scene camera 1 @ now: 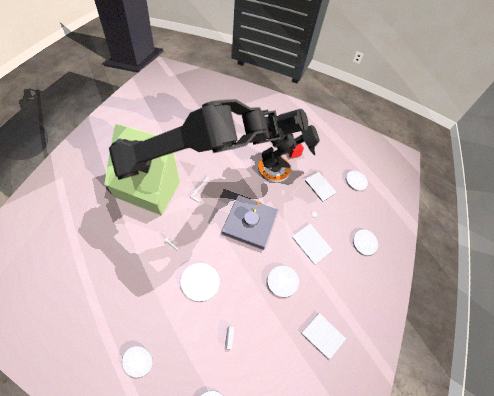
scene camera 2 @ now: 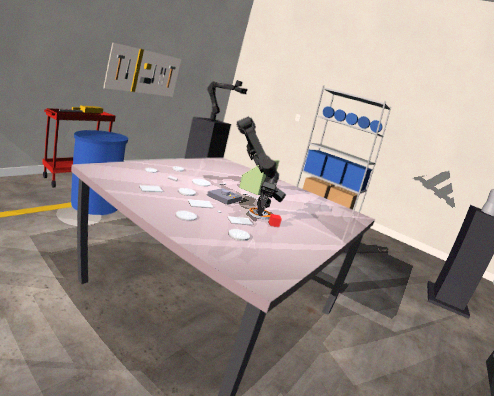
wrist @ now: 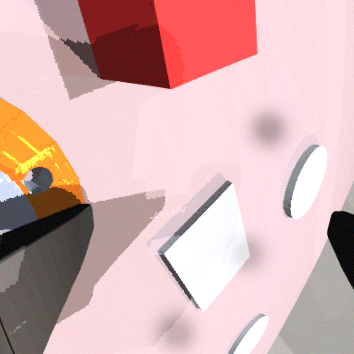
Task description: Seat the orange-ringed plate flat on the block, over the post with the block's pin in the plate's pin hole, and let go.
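Places are measured from the arm's base along level axes (x right, y ahead, z up), in centimetres.
Where they show: gripper, between the fingertips: (scene camera 1: 302, 160) (scene camera 2: 260, 211) (wrist: 213, 219); arm's base, origin of its link: (scene camera 1: 140, 158).
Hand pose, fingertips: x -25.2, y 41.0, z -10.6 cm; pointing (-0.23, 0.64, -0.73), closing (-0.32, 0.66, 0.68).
Note:
Things, the pixels of their top centre, and the offset from my fingertips. "pt": a spot on its surface instead.
- orange-ringed plate, centre of its top: (scene camera 1: 274, 166) (scene camera 2: 260, 212) dx +3.6, dy -8.0, dz -3.2 cm
- grey block, centre of its top: (scene camera 1: 251, 217) (scene camera 2: 225, 190) dx +25.1, dy -8.9, dz -0.5 cm
- round post, a spot on its surface: (scene camera 1: 251, 217) pt dx +25.1, dy -9.0, dz -0.5 cm
- red cube, centre of its top: (scene camera 1: 296, 145) (scene camera 2: 276, 216) dx -6.2, dy -3.5, dz -0.4 cm
- white square tile, centre of its top: (wrist: 216, 255) (scene camera 1: 320, 185) (scene camera 2: 240, 220) dx +4.2, dy +8.4, dz -3.9 cm
- white disc, centre of its top: (wrist: 309, 183) (scene camera 1: 357, 180) (scene camera 2: 239, 233) dx -3.4, dy +20.7, dz -3.6 cm
The orange-ringed plate (scene camera 1: 275, 178) (scene camera 2: 252, 214) (wrist: 25, 131) lies on the pink table, apart from the block; the wrist view shows part of its ring with one hole. My gripper (scene camera 1: 299, 159) (scene camera 2: 270, 206) (wrist: 213, 219) is open wide. One finger is over the plate and hides part of it; the other is out to the side, beyond the plate's rim. I cannot tell whether the near fingertip touches the plate. The grey block (scene camera 1: 241, 231) (scene camera 2: 223, 196) lies nearer the table's middle, with a round post (scene camera 1: 251, 217) on top and small yellow and orange marks beside it; which is the pin is too small to tell.
A red cube (scene camera 1: 297, 151) (scene camera 2: 274, 220) (wrist: 212, 37) stands close to the plate. A white square tile (scene camera 1: 320, 186) (wrist: 209, 250) and a white disc (scene camera 1: 357, 180) (wrist: 307, 182) lie beyond. The green base (scene camera 1: 142, 196) (scene camera 2: 251, 180) carries the arm. Several more white pieces lie around the block.

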